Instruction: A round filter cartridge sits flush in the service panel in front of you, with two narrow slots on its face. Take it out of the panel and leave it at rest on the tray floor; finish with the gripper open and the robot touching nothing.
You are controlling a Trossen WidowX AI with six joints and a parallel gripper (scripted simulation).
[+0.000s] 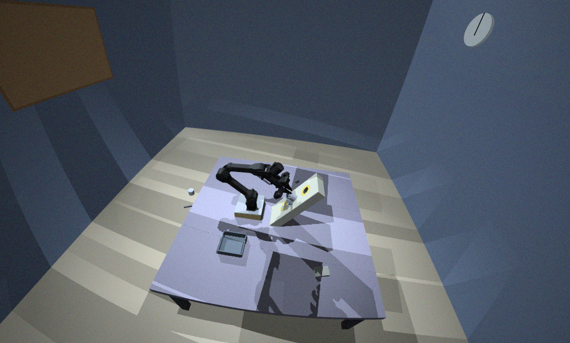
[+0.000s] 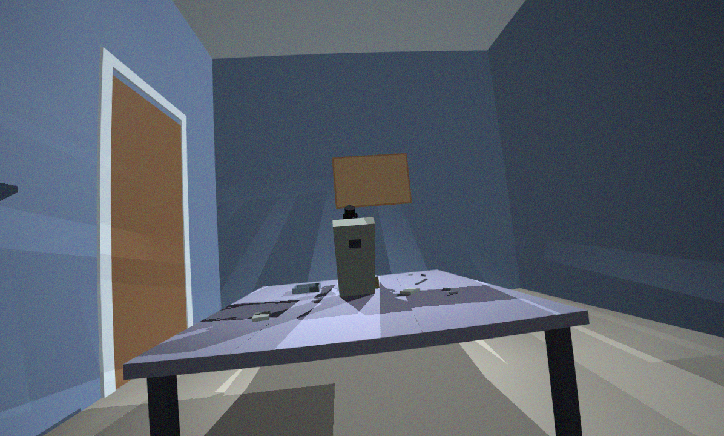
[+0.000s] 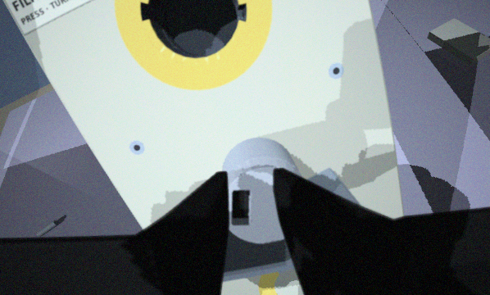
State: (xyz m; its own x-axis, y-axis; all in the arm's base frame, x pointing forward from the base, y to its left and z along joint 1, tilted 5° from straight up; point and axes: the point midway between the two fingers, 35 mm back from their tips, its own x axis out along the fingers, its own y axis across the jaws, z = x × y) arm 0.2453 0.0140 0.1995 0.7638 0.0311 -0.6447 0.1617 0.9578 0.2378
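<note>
Right now my gripper tip is 40 mm above the round filter cartridge and 10 mm short of it. The rest, counted from my gripper tip: blue-floored tray 310 mm behind, 300 mm to the right, 250 mm below.
</note>
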